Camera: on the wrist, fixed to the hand. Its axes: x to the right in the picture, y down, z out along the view.
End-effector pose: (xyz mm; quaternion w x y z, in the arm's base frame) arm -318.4 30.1 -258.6 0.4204 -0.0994 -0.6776 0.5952
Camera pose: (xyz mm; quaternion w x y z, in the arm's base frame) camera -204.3 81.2 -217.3 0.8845 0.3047 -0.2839 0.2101
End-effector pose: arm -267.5 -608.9 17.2 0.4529 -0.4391 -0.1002 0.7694
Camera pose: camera -137.5 -615.6 -2.3 0.9272 -0.3499 -0.0900 0.0994
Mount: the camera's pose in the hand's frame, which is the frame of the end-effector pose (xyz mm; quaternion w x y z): -20.4 -64.6 -112.9 0.6590 0.1894 0.2777 -0.6728
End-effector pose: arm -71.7 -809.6 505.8 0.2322 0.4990 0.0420 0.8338
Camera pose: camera -137.5 -742.7 413.5 0.6079 0.1130 0.5859 0.5239
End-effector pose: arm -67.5 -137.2 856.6 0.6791 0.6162 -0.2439 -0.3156
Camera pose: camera -8.4 -47.9 780.0 0.1862 0.7865 0.3827 -0.4476
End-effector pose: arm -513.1 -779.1 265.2 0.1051 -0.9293 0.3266 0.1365
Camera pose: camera -466.4 -750.0 384.8 0.2464 -0.8502 -0.3550 -0.3007
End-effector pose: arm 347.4 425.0 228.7 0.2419 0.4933 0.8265 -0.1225
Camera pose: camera 267.5 428.2 333.3 0.2460 0.1512 -0.9206 0.2630
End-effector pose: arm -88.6 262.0 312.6 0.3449 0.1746 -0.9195 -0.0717
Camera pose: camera 17.7 208.3 368.8 0.4013 0.8189 -0.4063 -0.0567
